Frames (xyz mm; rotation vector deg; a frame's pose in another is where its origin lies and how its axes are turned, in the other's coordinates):
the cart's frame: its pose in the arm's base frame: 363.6 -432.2 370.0 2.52 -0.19 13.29
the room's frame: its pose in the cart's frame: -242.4 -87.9 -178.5 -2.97 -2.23 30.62
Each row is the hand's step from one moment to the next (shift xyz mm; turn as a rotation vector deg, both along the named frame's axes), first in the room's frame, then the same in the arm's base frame.
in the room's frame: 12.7 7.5 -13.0 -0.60 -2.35 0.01
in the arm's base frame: 4.7 14.4 -12.5 1.19 -2.11 0.04
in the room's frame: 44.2 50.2 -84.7 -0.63 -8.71 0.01
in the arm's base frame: 1.9 68.3 -83.6 5.57 -6.72 0.21
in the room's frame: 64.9 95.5 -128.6 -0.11 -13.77 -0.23
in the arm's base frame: -12.1 116.1 -127.5 9.46 -10.01 0.13
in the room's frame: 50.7 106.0 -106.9 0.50 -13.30 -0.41
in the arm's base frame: -30.8 113.4 -106.9 9.59 -9.24 -0.03
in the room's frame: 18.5 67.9 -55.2 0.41 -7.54 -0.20
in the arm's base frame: -30.6 62.7 -55.9 5.52 -5.15 0.02
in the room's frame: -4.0 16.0 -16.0 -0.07 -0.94 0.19
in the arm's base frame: -13.0 9.1 -16.6 0.59 -0.73 0.21
